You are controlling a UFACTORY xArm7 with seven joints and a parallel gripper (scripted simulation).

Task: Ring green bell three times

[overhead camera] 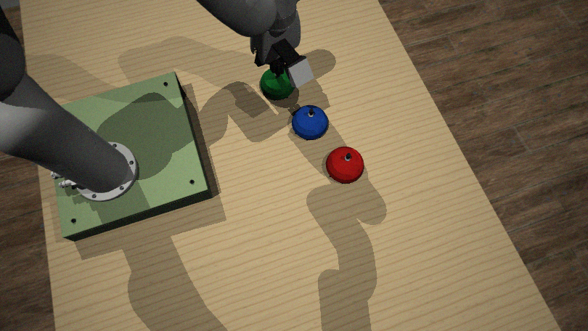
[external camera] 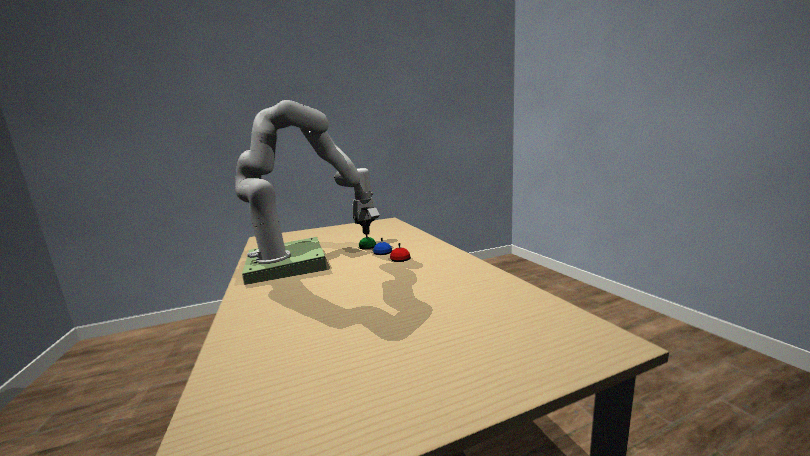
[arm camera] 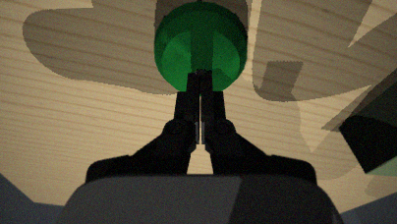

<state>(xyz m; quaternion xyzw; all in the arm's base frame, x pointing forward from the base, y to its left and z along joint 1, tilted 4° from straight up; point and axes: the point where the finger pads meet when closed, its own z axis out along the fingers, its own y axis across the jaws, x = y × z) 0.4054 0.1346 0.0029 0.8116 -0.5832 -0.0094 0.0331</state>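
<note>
Right now the green bell is 4 cm below my hand. The rest, counted from my hand: red bell 8 cm ahead, 25 cm to the right, 4 cm below; blue bell 4 cm ahead, 12 cm to the right, 4 cm below.
</note>
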